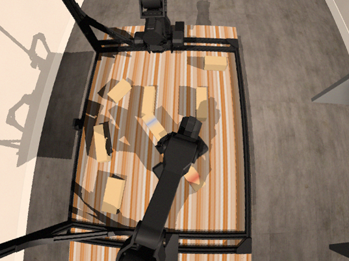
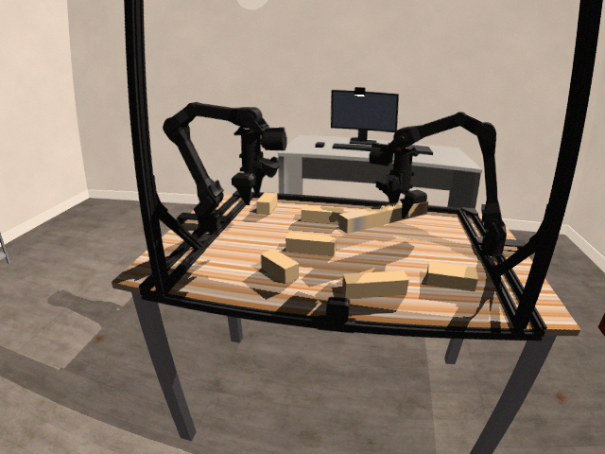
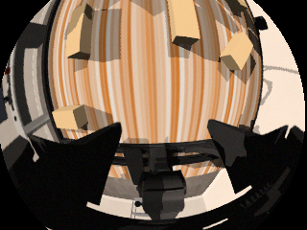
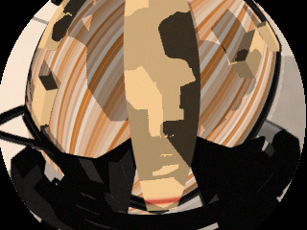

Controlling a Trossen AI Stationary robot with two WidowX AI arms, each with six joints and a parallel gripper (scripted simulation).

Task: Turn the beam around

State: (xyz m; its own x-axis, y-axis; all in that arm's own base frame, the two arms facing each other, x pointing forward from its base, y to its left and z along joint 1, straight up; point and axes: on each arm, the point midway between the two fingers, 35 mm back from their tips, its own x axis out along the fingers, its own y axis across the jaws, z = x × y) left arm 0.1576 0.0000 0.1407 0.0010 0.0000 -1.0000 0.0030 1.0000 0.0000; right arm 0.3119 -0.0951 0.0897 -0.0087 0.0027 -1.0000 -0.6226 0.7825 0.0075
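Now: right hand 30 mm past the beam, 40 mm to the right of it and 20 mm above it.
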